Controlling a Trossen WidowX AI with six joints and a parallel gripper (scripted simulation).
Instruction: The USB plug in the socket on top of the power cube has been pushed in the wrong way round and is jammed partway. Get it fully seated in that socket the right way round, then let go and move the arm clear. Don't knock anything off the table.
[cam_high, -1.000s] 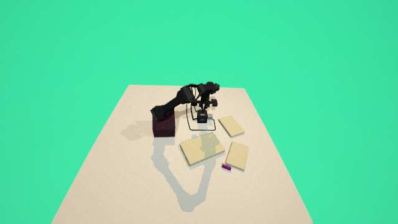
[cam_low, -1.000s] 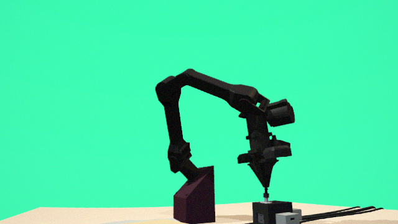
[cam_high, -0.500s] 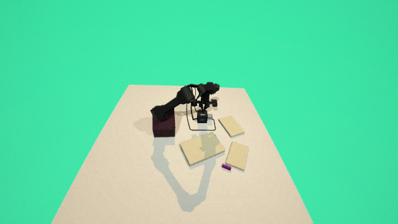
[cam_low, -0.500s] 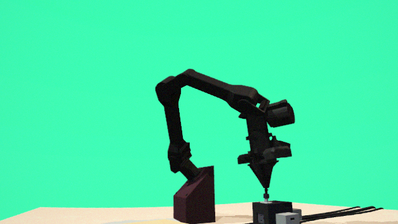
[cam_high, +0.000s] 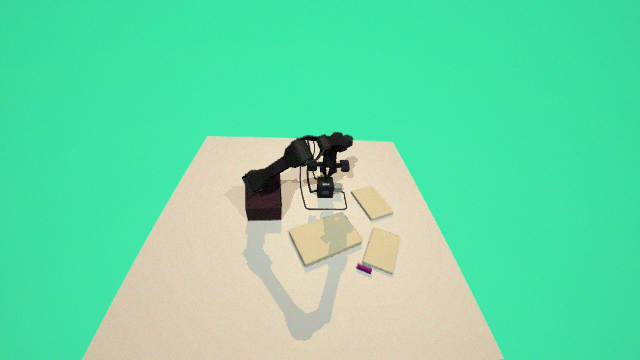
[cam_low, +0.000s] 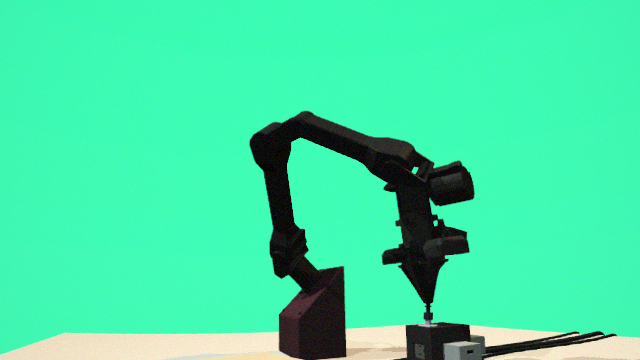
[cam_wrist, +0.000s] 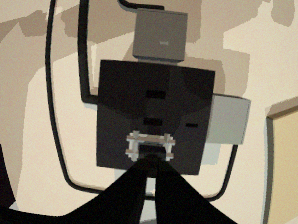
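Right now my gripper tip is 20 mm above the usb plug. Also, from my gripper tip: metal-rimmed socket 40 mm below; small purple piece 60 mm ahead, 430 mm to the right, 100 mm below.
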